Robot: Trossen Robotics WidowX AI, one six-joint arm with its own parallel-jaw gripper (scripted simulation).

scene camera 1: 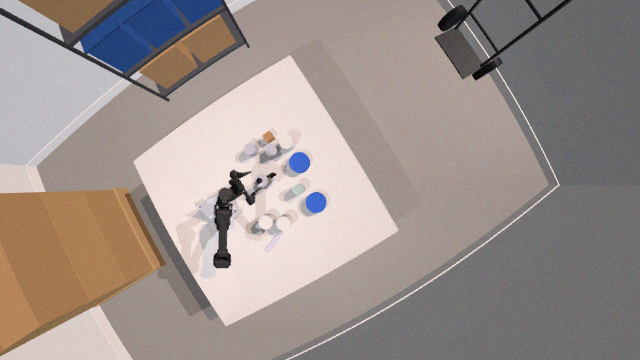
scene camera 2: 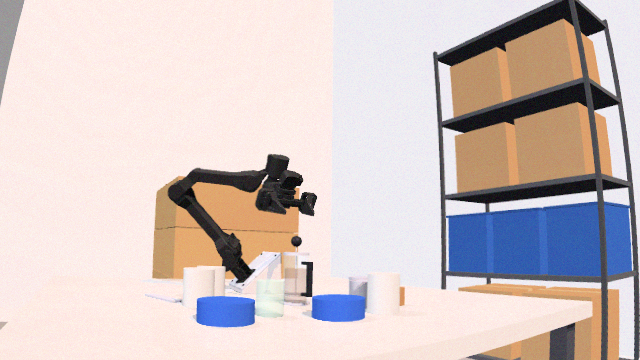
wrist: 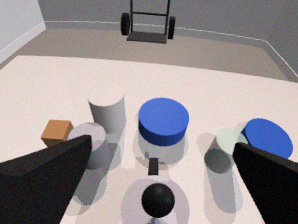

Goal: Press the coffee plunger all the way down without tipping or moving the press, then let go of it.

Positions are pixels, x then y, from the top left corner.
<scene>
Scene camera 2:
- gripper: 300,213
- coffee press: 298,272
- pale green glass: 269,293
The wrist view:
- gripper: 164,146
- grey cup: 99,156
</scene>
